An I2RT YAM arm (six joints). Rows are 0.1 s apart.
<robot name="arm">
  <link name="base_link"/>
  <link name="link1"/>
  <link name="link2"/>
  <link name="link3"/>
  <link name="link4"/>
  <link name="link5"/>
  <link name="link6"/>
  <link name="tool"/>
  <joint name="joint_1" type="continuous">
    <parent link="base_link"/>
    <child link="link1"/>
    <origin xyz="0 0 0.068" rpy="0 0 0"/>
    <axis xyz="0 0 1"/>
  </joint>
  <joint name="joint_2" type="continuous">
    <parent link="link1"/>
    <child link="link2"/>
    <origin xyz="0.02 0.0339 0.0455" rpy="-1.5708 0 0"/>
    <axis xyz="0 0 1"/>
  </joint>
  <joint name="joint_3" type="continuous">
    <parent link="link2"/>
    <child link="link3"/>
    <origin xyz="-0.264 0 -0.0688" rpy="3.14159 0 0"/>
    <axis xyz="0 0 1"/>
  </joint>
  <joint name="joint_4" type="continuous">
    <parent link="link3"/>
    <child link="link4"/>
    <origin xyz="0.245 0.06 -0.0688" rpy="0 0 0"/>
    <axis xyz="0 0 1"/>
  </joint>
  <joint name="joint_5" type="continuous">
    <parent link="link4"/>
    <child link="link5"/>
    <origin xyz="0.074 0.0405 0.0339" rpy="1.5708 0 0"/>
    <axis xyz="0 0 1"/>
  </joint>
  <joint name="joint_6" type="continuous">
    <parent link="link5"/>
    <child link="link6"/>
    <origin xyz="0.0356 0 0.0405" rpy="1.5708 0 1.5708"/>
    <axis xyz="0 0 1"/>
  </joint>
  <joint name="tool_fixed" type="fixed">
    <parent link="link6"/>
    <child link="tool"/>
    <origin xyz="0 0 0" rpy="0 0 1.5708"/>
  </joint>
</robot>
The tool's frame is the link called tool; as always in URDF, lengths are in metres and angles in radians. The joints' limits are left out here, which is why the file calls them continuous.
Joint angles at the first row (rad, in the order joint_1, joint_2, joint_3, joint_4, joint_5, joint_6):
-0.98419, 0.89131, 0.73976, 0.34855, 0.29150, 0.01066
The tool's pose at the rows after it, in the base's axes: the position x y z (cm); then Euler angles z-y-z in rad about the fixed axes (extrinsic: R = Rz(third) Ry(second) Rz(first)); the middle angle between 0 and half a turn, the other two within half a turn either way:
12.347 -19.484 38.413 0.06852 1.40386 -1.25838
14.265 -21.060 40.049 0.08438 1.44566 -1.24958
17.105 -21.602 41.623 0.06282 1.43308 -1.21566
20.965 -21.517 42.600 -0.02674 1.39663 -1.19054
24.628 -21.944 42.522 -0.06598 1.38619 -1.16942
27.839 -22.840 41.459 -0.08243 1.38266 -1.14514
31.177 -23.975 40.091 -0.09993 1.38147 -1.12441
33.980 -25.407 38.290 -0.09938 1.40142 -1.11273
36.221 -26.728 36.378 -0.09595 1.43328 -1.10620
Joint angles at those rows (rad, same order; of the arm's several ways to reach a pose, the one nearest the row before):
-0.96143, 0.98388, 0.87112, 0.28718, 0.29270, 0.01772
-0.93208, 1.09025, 1.00424, 0.21764, 0.31493, 0.04339
-0.85601, 1.18403, 1.11318, 0.21785, 0.35609, 0.01125
-0.74845, 1.28848, 1.20211, 0.27862, 0.43494, -0.10858
-0.67773, 1.40222, 1.27964, 0.33132, 0.48261, -0.16397
-0.64007, 1.51393, 1.33377, 0.39437, 0.49534, -0.18547
-0.61195, 1.63880, 1.40430, 0.45092, 0.50243, -0.20542
-0.60157, 1.75627, 1.47520, 0.47468, 0.50316, -0.19365
-0.59757, 1.85667, 1.53924, 0.47456, 0.50338, -0.17224

